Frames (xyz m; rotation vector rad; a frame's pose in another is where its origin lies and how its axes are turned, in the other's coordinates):
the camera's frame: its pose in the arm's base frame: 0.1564 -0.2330 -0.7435 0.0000 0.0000 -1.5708
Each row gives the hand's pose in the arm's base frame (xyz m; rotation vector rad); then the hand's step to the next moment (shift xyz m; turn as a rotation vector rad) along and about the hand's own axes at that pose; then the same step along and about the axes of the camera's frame.
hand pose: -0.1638 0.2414 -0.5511 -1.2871 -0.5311 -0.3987
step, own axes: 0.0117 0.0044 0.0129 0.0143 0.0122 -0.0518
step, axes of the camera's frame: -0.0137 0.0101 0.0057 0.0472 0.0262 -0.0112
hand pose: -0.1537 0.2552 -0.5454 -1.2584 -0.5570 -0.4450
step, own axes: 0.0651 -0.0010 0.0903 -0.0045 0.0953 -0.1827
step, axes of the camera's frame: -0.0863 0.0373 0.0596 0.1524 0.0805 -0.1130
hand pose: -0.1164 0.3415 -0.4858 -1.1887 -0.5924 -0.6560
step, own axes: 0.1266 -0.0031 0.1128 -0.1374 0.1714 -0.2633
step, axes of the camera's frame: -0.0888 0.0749 0.1236 0.1922 0.0525 -0.2791
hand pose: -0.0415 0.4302 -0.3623 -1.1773 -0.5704 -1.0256
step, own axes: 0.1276 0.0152 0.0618 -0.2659 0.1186 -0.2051
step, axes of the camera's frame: -0.0139 0.0799 0.1173 0.0948 -0.0447 -0.3404
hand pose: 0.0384 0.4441 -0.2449 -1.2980 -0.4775 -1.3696
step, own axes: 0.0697 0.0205 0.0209 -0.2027 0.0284 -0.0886
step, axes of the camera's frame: 0.0180 0.0434 0.0592 -0.0034 -0.0605 -0.2146
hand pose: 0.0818 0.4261 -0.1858 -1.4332 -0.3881 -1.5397
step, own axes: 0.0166 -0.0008 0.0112 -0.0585 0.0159 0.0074
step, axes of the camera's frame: -0.0020 0.0085 0.0180 -0.0225 0.0081 -0.0562
